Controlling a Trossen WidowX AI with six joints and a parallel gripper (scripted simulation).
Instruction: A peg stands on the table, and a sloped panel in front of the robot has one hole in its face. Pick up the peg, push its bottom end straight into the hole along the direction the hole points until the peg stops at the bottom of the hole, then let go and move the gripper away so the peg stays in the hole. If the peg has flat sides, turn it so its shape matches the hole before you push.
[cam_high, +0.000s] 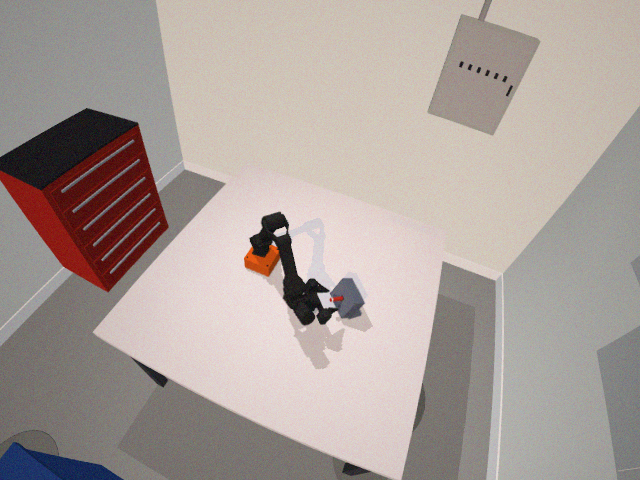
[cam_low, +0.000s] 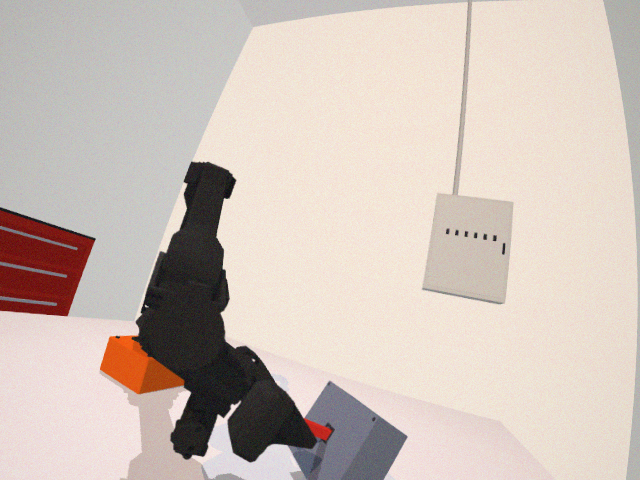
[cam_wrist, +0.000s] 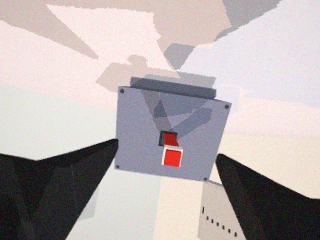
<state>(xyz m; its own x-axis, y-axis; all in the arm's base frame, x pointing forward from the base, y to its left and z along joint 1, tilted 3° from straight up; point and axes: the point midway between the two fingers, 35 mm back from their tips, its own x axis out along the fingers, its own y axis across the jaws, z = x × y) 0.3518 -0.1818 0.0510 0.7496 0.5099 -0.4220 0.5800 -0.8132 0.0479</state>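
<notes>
Right now the red square peg is 10 mm to the left of my gripper tip and 10 mm ahead of it. Also, from my gripper tip: grey sloped panel (50 mm ahead, 40 mm to the left, 20 mm below).
</notes>
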